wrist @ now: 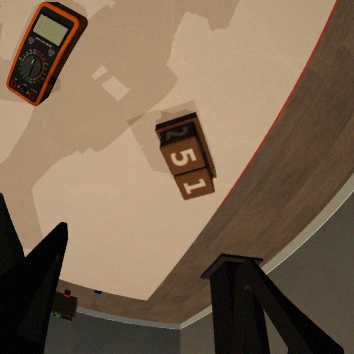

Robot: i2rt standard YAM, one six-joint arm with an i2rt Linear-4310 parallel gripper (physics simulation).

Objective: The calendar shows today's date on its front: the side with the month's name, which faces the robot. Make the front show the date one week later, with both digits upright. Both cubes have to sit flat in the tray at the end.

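Observation:
The calendar's brown wooden tray [205, 145] is right of the middle of the wrist view, with two brown cubes side by side at it. One cube [172, 153] shows a light 5 on its lit face and a dim 2 on its shaded face. The other cube [204, 192] shows a light 1, turned sideways in the view like the 5. The month's name cannot be read. Whether both cubes sit flat cannot be told. My gripper [159, 251] is open, its black fingers wide apart at the bottom of the view, away from the calendar, with no object between the tips.
An orange and black multimeter [44, 52] lies at the upper left. A red line [278, 117] marks the table's right edge, with wooden floor beyond. A small dark box [65, 306] with red and green parts and a small blue thing [98, 292] show at the lower left.

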